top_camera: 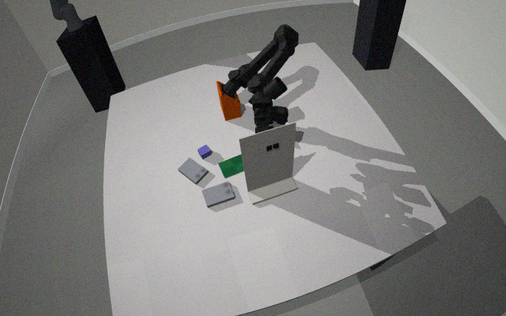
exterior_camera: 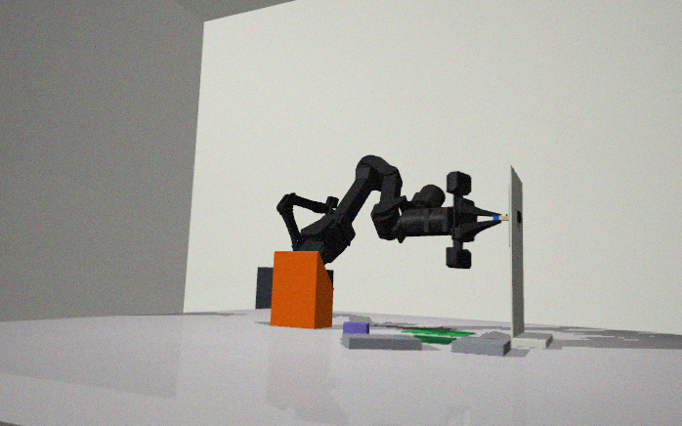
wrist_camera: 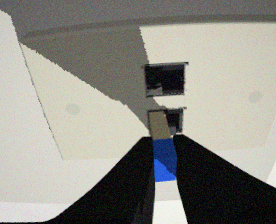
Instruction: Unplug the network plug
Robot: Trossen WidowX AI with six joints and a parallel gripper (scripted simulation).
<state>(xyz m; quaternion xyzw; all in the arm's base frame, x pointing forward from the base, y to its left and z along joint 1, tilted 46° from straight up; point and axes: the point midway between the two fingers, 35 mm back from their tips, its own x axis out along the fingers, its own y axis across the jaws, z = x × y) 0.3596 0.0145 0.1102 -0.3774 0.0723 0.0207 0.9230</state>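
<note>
Right now the green marked square is 220 mm below my gripper tip, 140 mm behind it and 50 mm to the left of it. The rest, counted from my gripper tip: network plug (right at my gripper tip); upright panel (80 mm below, 30 mm ahead, 10 mm to the left).
</note>
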